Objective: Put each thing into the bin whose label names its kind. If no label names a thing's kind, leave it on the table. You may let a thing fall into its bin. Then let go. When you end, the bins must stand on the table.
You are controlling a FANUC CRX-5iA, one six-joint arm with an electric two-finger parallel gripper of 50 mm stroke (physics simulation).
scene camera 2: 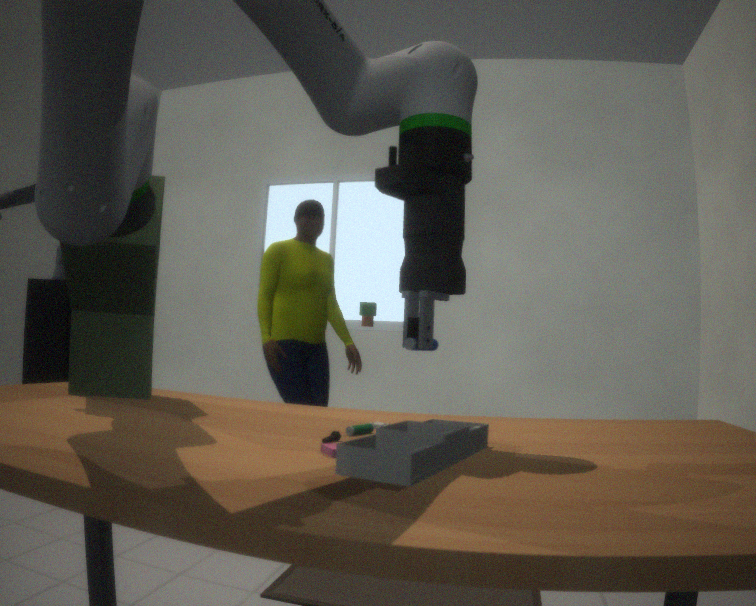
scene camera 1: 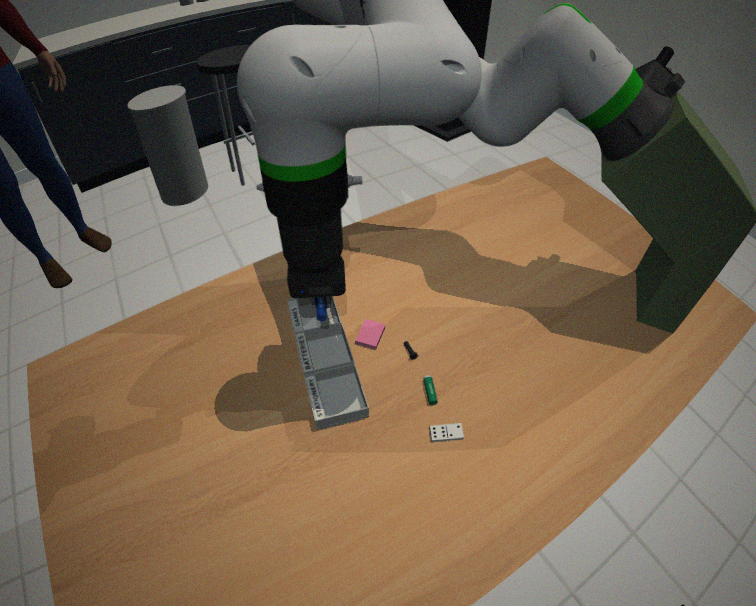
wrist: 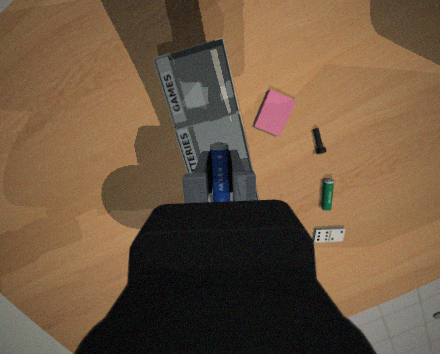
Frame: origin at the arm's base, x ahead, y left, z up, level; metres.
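Seen in the pictures: gripper, fingertip midpoint: (scene camera 2: 417, 348) (scene camera 1: 321, 303) (wrist: 220, 163); arm's base at its link origin: (scene camera 1: 637, 129).
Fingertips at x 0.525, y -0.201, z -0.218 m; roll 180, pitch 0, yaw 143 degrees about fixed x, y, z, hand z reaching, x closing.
Offsets run from my fingertips to a thing's top centre. Level surfaces: height alone.
My gripper (scene camera 1: 321, 314) (scene camera 2: 420, 340) (wrist: 220, 163) is shut on a blue AA battery @(0.004 m ahead, 0.006 m left, 0.012 m up) (scene camera 1: 321, 307) (scene camera 2: 433, 344) (wrist: 220, 170), high above the grey bins @(0.013 m ahead, 0.006 m left, 0.093 m down) (scene camera 1: 341, 419) (scene camera 2: 372, 465) (wrist: 190, 49). The three joined bins stand on the table, labelled GAMES, BATTERIES and STATIONERY. In the wrist view the fingers cover part of the BATTERIES bin, and the STATIONERY bin is hidden. To the right lie a pink block @(0.080 m back, 0.020 m left, 0.123 m down) (scene camera 1: 370, 333) (scene camera 2: 328, 448) (wrist: 275, 112), a black bolt @(0.107 m back, 0.091 m left, 0.119 m down) (scene camera 1: 410, 350) (scene camera 2: 331, 436) (wrist: 318, 140), a green battery @(0.075 m back, 0.171 m left, 0.118 m down) (scene camera 1: 430, 390) (scene camera 2: 360, 429) (wrist: 327, 194) and a white domino @(0.039 m back, 0.241 m left, 0.125 m down) (scene camera 1: 446, 432) (wrist: 329, 234).
The wooden table @(0.133 m down) (scene camera 1: 208, 492) (scene camera 2: 631, 492) (wrist: 60, 150) has a curved edge. The arm's dark green base (scene camera 1: 681, 208) (scene camera 2: 110, 353) stands at one end. A person in a yellow top (scene camera 2: 296, 284) stands beyond the table.
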